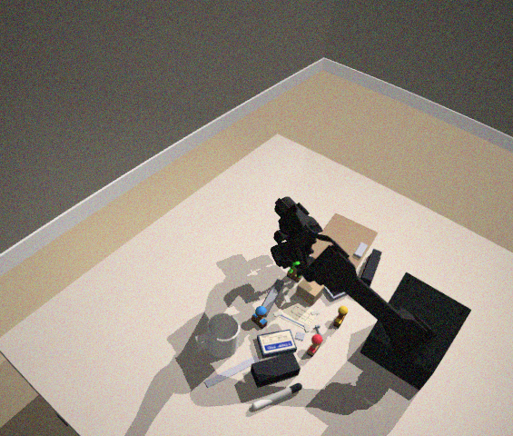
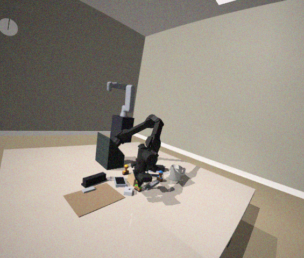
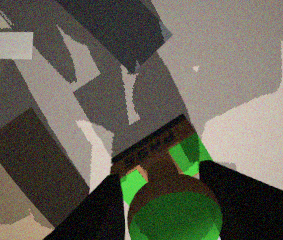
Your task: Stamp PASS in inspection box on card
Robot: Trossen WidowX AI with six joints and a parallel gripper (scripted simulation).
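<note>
My gripper tip is 1 cm above the green stamp. Also, from my gripper tip: cardboard box 6 cm behind, 3 cm to the left; then grey bar 2 cm ahead, 10 cm to the left, 2 cm below; then ink pad 11 cm behind, 3 cm to the right, 2 cm below.
</note>
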